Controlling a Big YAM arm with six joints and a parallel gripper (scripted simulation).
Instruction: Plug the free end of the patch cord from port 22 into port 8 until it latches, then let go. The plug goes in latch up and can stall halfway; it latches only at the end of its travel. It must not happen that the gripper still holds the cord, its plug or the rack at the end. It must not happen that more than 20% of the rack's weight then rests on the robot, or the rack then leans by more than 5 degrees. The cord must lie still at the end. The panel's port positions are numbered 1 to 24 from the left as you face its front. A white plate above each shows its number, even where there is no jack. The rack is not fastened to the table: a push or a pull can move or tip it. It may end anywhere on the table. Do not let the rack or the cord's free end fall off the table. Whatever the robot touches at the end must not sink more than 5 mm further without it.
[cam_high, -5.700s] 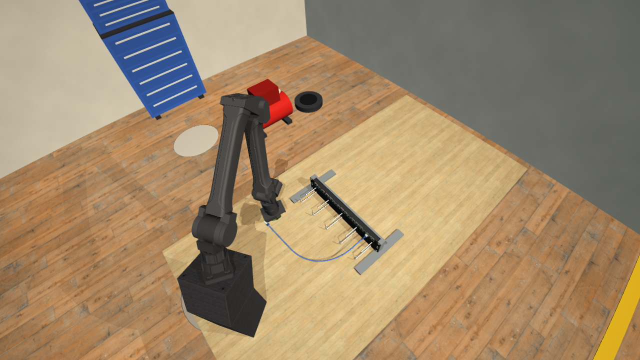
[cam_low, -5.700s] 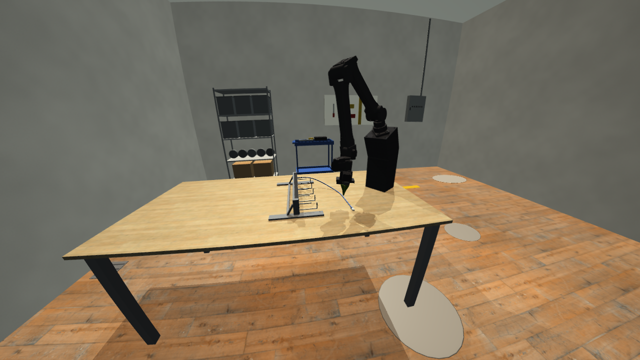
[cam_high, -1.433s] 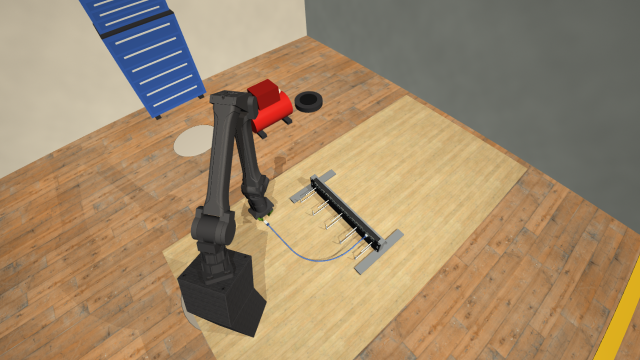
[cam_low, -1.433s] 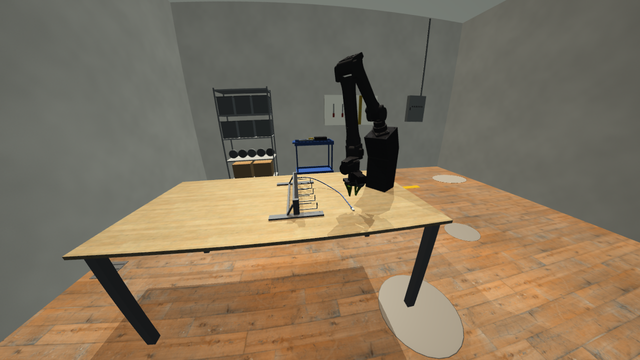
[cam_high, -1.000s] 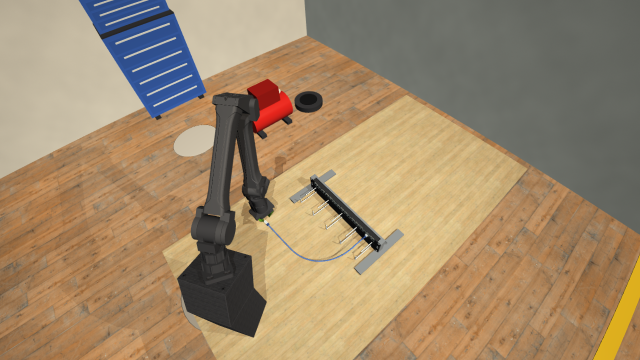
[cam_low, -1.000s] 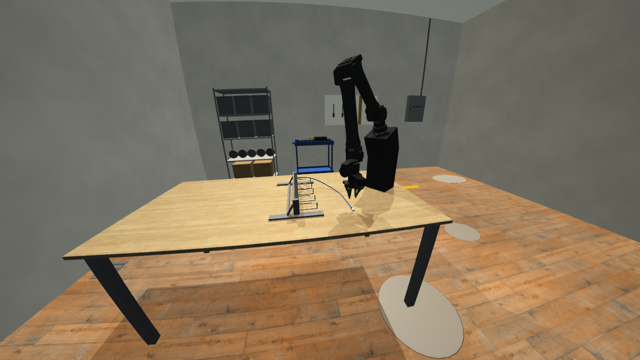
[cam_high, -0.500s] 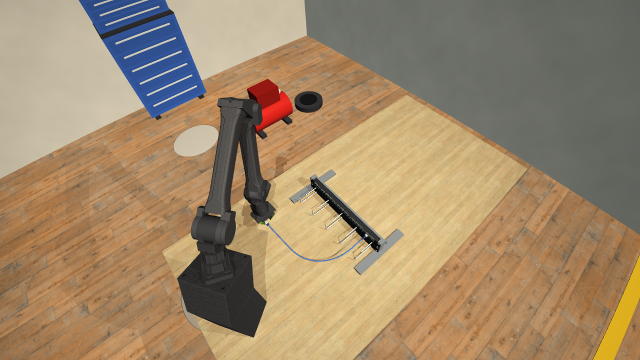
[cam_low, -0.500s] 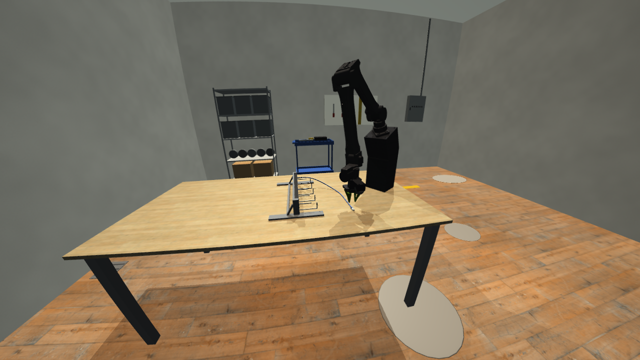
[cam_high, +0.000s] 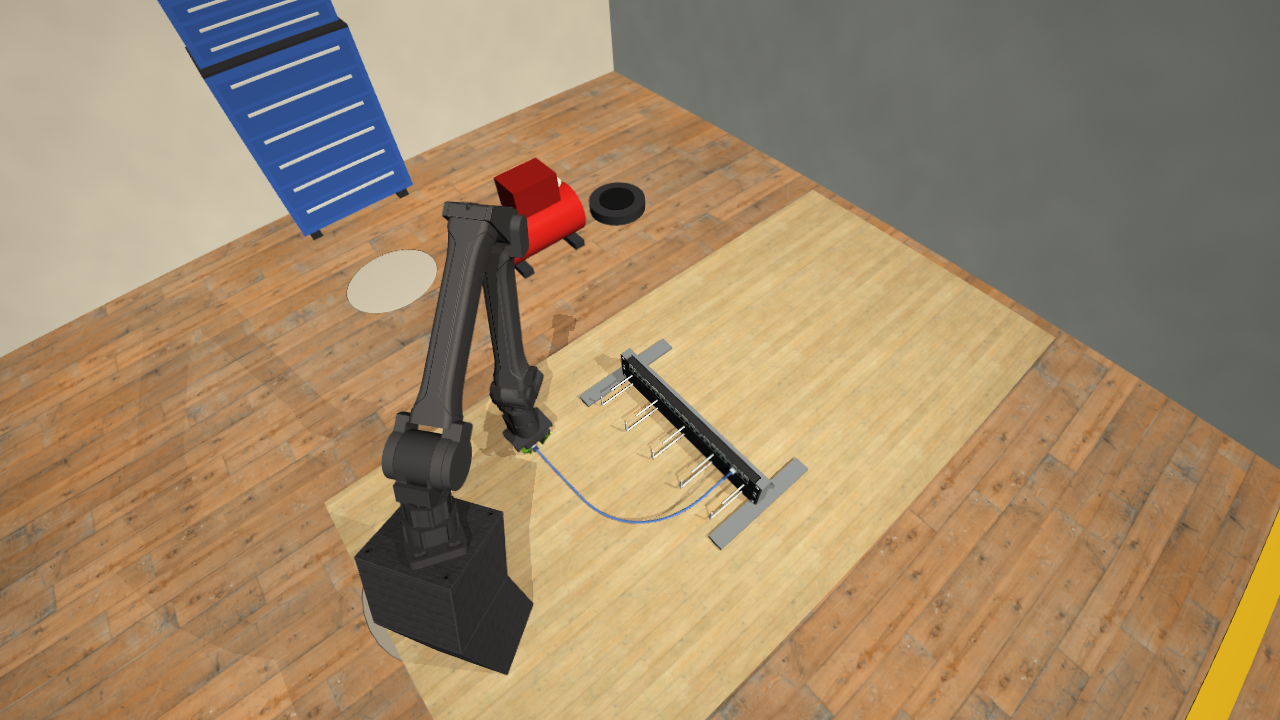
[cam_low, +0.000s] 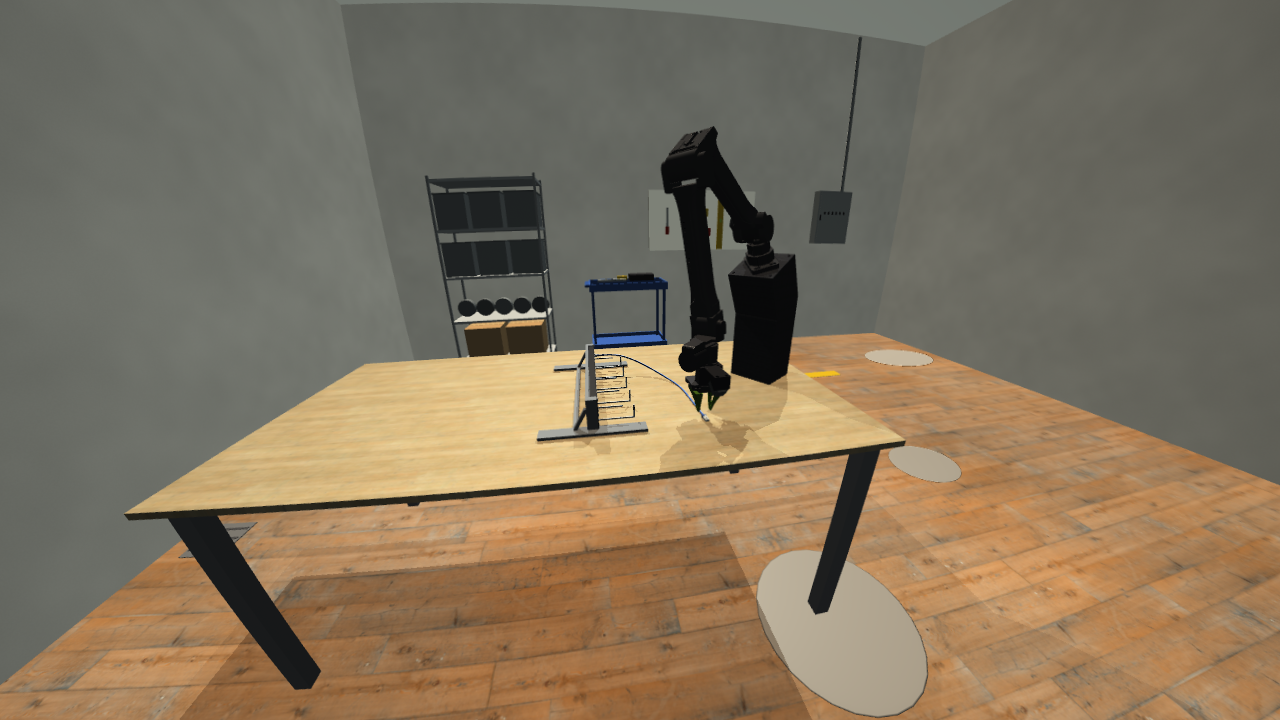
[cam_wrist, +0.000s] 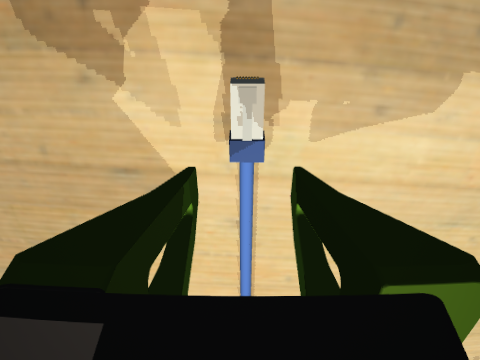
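Right now the cord plug is 2 cm to the left of my hand, 2 cm below it and 1 cm behind it.
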